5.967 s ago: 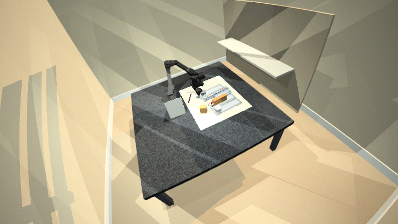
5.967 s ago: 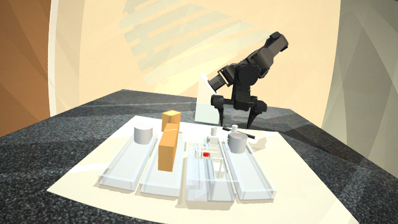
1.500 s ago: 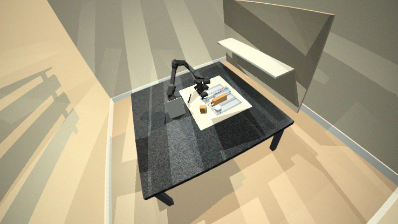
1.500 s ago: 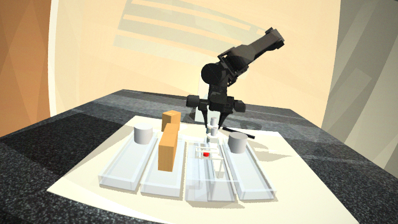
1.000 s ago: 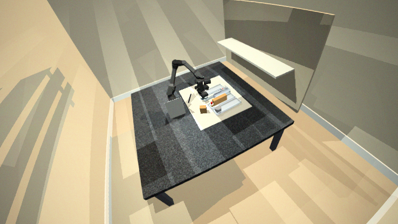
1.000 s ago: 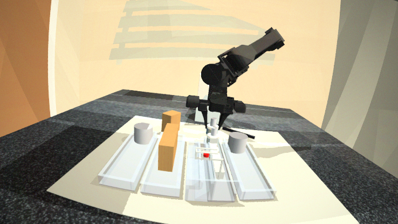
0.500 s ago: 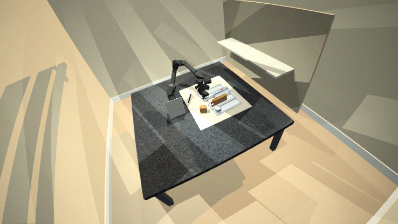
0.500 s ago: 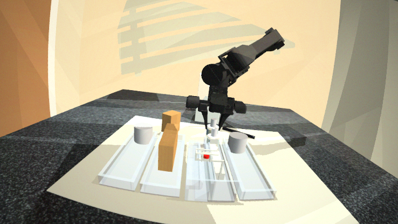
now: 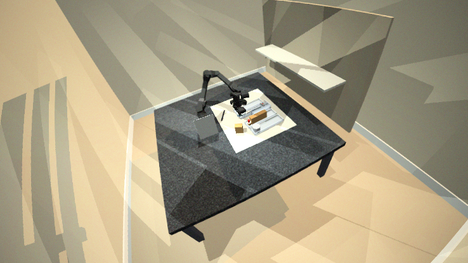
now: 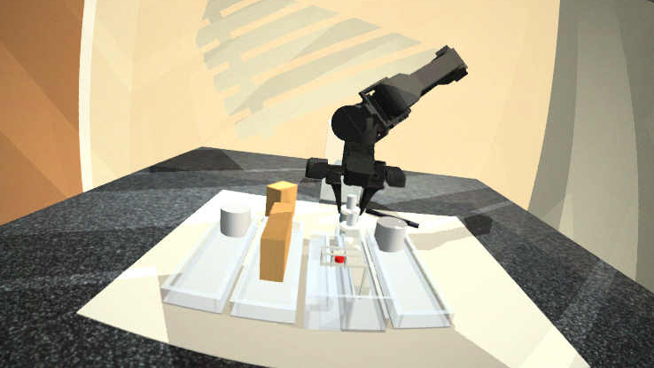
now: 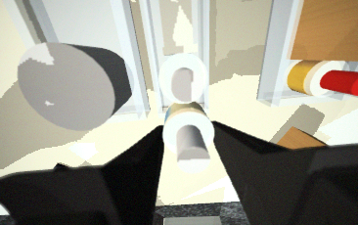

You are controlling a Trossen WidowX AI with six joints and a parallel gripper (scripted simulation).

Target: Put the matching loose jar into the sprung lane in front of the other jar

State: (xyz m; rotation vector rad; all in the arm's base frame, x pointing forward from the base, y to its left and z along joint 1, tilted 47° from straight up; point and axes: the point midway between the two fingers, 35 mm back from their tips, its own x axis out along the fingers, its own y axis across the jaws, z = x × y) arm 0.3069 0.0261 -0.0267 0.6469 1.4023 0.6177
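Now: the sprung lane 17 cm ahead of my gripper tip, 2 cm to the right of it and 3 cm below it. The rest, counted from my gripper tip: black rod: 11 cm behind, 12 cm to the left, 4 cm below; then red mark: 22 cm ahead, 3 cm to the right, 2 cm above.
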